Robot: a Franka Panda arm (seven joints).
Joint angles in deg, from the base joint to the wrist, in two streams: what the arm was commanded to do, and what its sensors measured. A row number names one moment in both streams.
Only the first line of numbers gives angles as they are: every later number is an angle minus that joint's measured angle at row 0.
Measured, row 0: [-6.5 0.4 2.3 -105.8 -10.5 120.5 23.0]
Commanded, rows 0 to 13: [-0.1 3.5 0.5 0.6 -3.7 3.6 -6.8]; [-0.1 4.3 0.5 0.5 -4.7 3.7 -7.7]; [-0.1 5.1 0.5 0.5 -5.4 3.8 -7.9]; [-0.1 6.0 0.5 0.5 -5.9 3.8 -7.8]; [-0.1 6.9 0.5 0.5 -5.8 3.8 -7.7]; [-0.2 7.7 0.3 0.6 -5.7 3.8 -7.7]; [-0.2 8.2 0.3 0.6 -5.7 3.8 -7.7]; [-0.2 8.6 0.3 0.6 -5.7 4.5 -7.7]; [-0.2 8.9 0.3 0.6 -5.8 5.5 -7.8]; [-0.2 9.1 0.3 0.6 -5.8 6.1 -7.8]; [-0.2 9.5 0.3 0.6 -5.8 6.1 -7.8]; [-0.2 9.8 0.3 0.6 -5.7 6.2 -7.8]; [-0.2 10.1 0.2 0.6 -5.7 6.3 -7.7]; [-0.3 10.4 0.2 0.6 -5.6 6.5 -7.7]
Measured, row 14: [0.0 9.5 0.2 0.0 -4.8 5.4 -6.8]
